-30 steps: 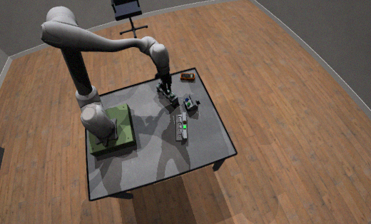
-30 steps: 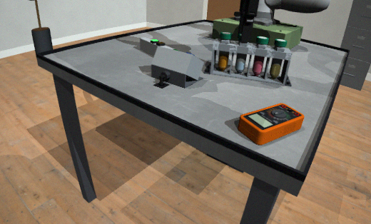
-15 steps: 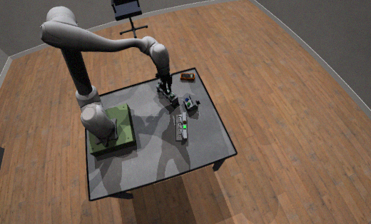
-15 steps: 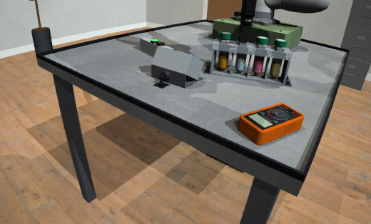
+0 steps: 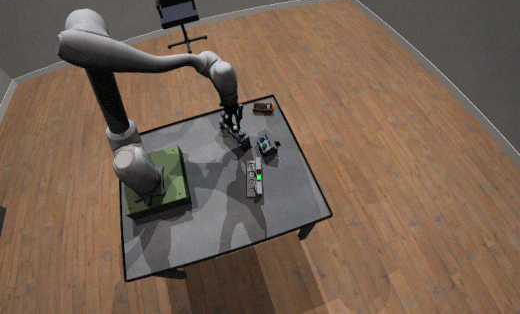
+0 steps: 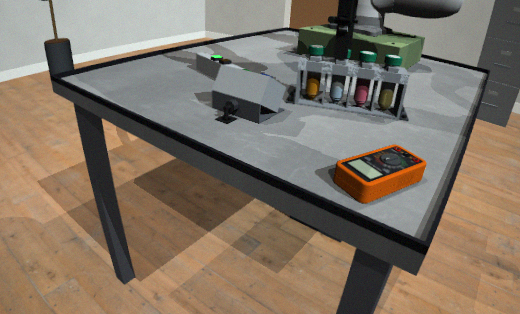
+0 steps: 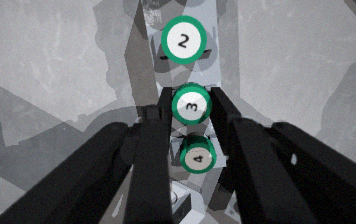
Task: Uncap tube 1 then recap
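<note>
The green key is 14 cm ahead of my hand, 13 cm to the right of it and 7 cm below it. Also, from my hand: grey key housing: 15 cm ahead, 11 cm to the right, 9 cm below; then table edge: 34 cm ahead, 16 cm to the right, 13 cm below; then blue key: 13 cm ahead, 9 cm to the right, 7 cm below.
</note>
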